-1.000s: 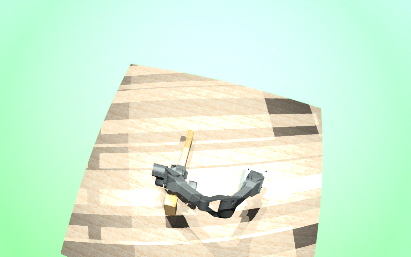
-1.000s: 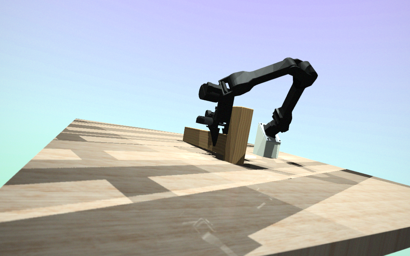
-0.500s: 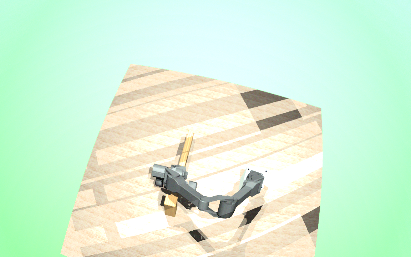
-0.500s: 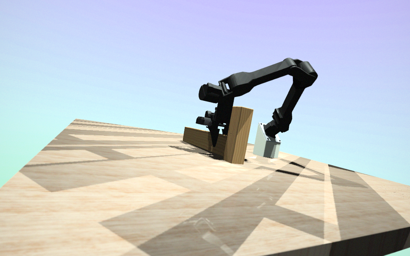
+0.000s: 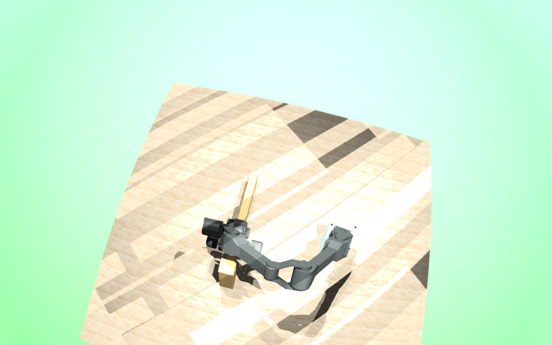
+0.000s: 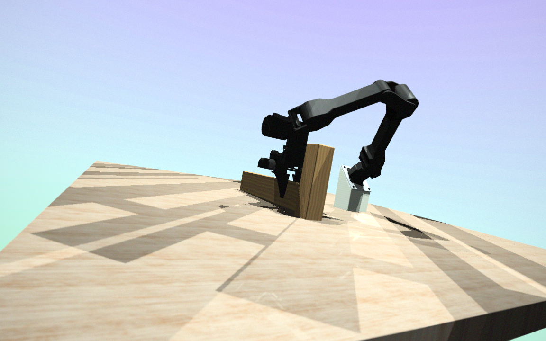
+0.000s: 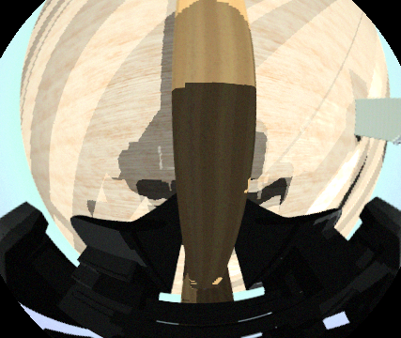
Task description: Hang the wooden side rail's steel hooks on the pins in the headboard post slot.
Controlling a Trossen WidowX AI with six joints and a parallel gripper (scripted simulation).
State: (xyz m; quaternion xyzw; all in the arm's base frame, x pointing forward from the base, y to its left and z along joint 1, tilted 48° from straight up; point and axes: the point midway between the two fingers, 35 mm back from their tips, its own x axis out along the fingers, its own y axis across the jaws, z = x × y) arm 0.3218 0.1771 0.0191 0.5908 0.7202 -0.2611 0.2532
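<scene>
Right now the upright headboard post is 11 cm to the left of my gripper tip, 5 cm above it and 1 cm behind it.
</scene>
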